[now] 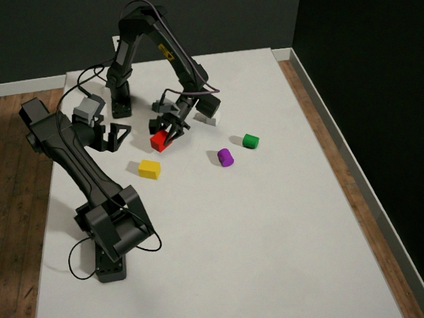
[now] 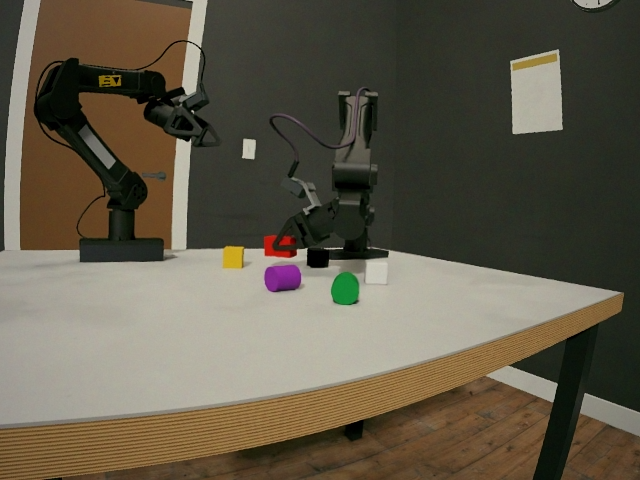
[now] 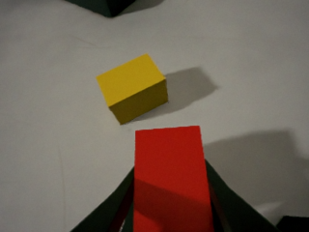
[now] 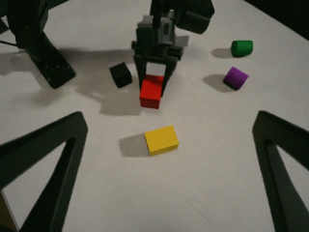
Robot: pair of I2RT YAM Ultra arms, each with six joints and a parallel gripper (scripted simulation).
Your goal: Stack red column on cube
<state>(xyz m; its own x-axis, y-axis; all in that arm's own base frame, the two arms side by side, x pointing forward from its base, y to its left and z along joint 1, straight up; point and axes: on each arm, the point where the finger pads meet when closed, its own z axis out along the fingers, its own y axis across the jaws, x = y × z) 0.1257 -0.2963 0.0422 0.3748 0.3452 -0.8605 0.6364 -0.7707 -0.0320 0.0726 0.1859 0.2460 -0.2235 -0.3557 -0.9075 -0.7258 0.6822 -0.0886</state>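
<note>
The black cube is 2 cm behind my left hand, 10 cm to the left of it and 3 cm below it. Also, from my left hand: purple cylinder (20 cm ahead, 7 cm to the right, 3 cm below); then red column (right at my left hand); then yellow block (4 cm behind, 9 cm to the right, 3 cm below).
</note>
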